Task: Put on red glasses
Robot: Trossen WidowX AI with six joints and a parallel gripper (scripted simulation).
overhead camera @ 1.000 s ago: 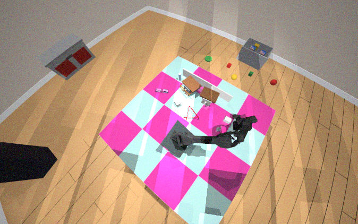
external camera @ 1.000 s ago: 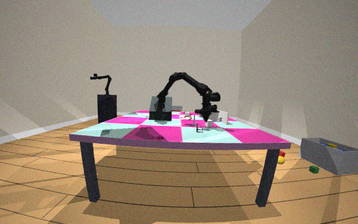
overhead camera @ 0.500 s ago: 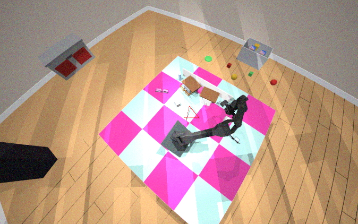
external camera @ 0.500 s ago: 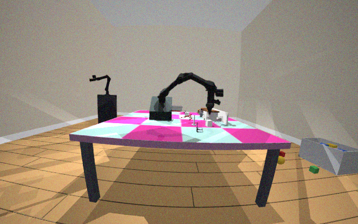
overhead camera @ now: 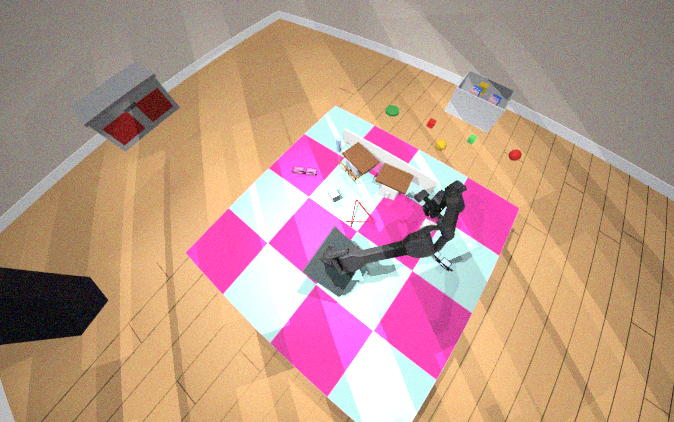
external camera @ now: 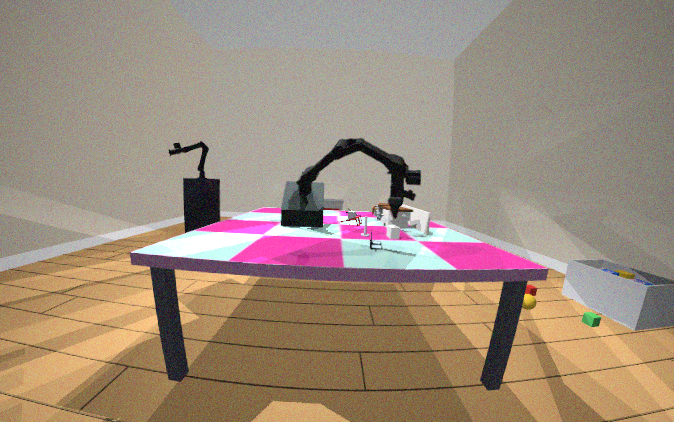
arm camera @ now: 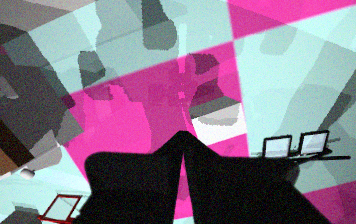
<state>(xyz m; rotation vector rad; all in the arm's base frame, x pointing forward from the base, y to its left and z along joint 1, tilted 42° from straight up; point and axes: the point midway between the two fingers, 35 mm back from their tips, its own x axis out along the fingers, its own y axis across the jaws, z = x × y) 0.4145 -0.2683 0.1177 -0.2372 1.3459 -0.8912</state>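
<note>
Right now the grey stand is 14 cm behind my gripper tip, 1 cm to the right of it and 6 cm below it. The rest, counted from my gripper tip: grey panel: 22 cm ahead, 31 cm to the left, 3 cm below.
</note>
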